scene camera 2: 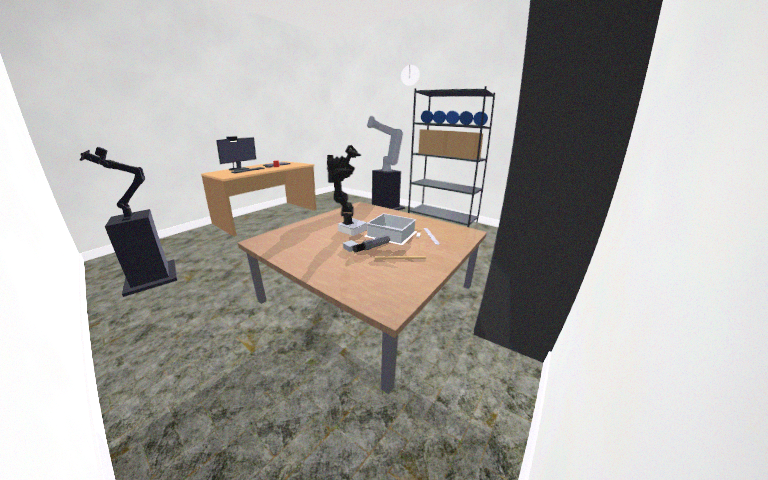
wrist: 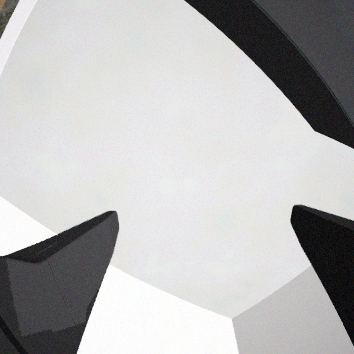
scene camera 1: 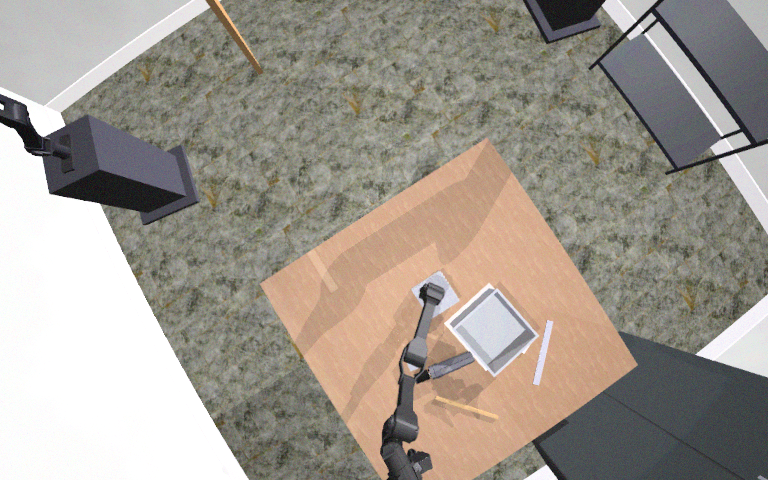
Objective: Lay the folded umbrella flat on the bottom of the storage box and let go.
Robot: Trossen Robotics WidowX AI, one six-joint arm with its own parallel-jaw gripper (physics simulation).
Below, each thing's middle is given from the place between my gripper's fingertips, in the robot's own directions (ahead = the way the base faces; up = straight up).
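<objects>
I can see the white storage box [scene camera 1: 495, 332], which is a good way behind my hand, far to the left of it and well below it.
</objects>
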